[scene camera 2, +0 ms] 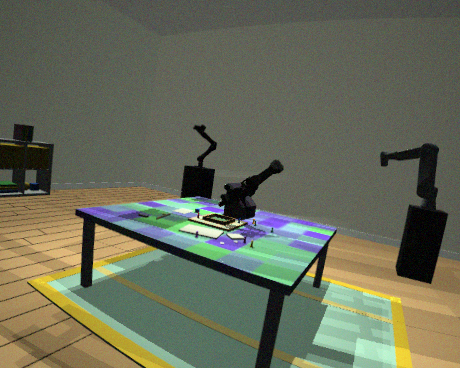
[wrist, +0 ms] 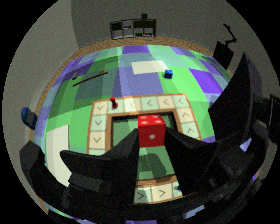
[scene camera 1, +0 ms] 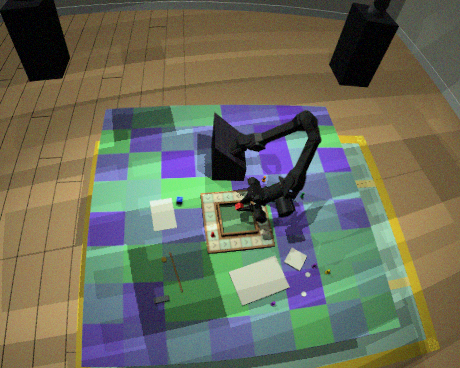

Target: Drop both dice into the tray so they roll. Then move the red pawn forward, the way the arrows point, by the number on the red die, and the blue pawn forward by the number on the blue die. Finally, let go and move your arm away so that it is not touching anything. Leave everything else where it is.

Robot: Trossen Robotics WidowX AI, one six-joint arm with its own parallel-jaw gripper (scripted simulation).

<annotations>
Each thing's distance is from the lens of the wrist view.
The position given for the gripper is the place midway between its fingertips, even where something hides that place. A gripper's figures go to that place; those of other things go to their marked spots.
gripper (wrist: 150,131): 0.10 m
white sheet (wrist: 57,139): 0.34 m
</annotations>
